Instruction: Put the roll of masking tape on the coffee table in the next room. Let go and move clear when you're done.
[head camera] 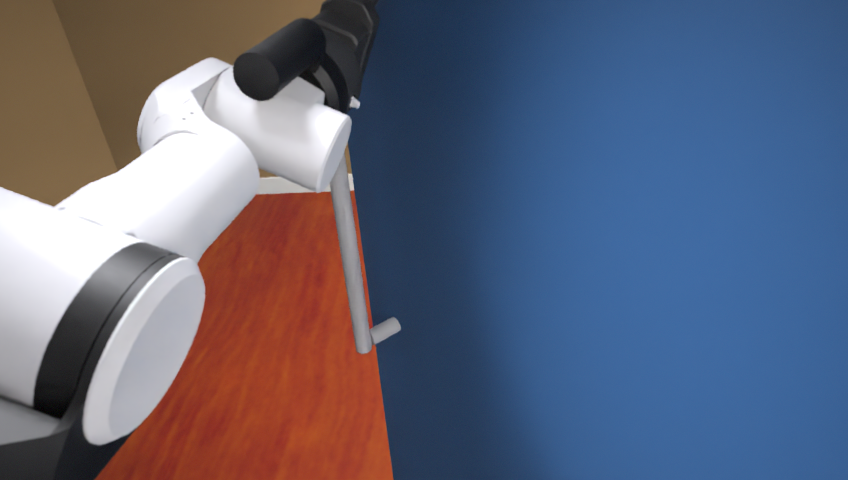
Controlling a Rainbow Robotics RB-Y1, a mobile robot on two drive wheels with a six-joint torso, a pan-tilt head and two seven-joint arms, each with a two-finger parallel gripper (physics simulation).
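Places are measured from the robot's base along level axes (x left, y back, z up), in metres.
Pixels of known places: left gripper, fingertip midpoint: [361,34].
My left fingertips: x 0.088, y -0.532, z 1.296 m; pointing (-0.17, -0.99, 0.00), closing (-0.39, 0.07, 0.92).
Observation:
Behind a point stands the place of what it marks.
My left gripper [352,23] {x 0.088, y -0.532, z 1.296 m} is at the top of the head camera view, close to the blue door's left edge. It is dark, and its fingertips are cut off by the top of the picture, so whether it is open or shut cannot be told. My right gripper does not show. The roll of masking tape and the coffee table do not show in this view.
A blue door [654,226] {x -0.177, y -0.257, z 1.203 m} fills the middle and right. Its long grey bar handle [352,261] {x 0.132, y -0.508, z 1.000 m} runs down along its left edge, partly behind my left wrist. Reddish wood floor [285,356] {x 0.621, y -1.366, z 0.000 m} lies left of the door. Tan walls [136,35] {x 1.443, y -2.574, z 0.821 m} and a white baseboard [285,185] {x 0.910, y -2.574, z 0.046 m} stand behind.

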